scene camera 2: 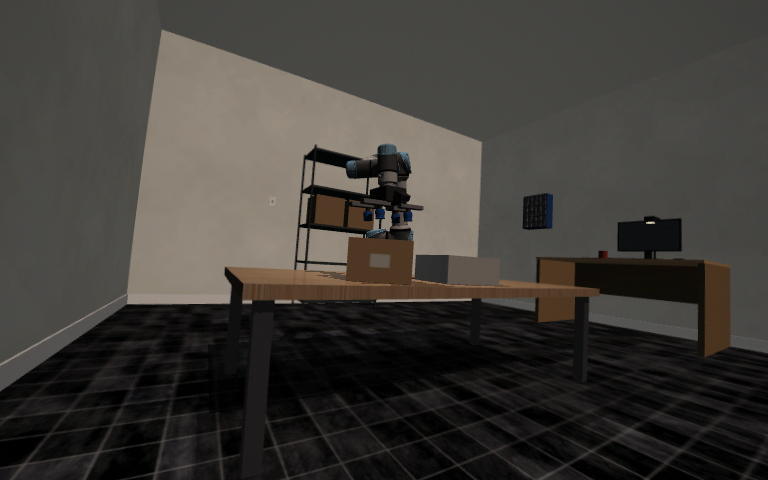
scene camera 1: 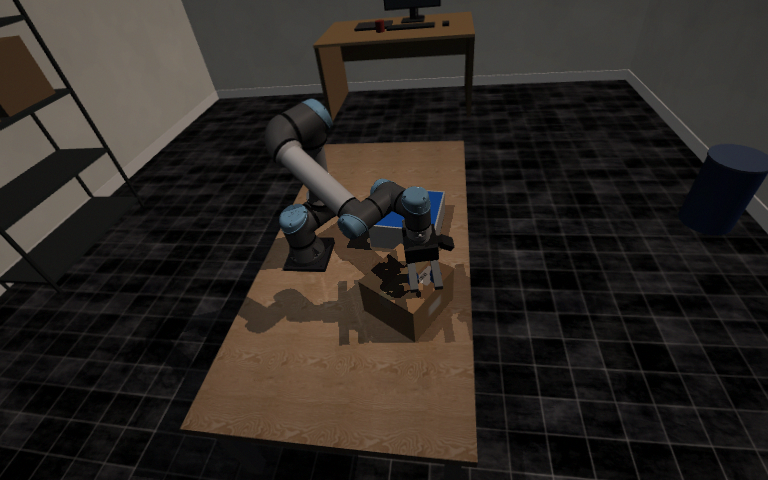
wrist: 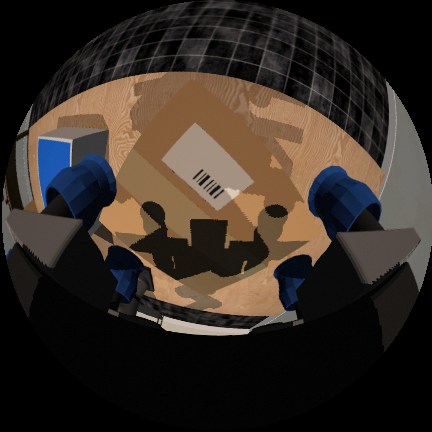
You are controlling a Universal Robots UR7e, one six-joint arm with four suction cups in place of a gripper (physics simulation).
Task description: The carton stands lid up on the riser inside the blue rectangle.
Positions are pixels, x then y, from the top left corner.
Scene:
brown carton: scene camera 2 375,260; scene camera 1; wrist
same spot on brown carton: (wrist: pixel 199 196) = (scene camera 1: pixel 418 275)

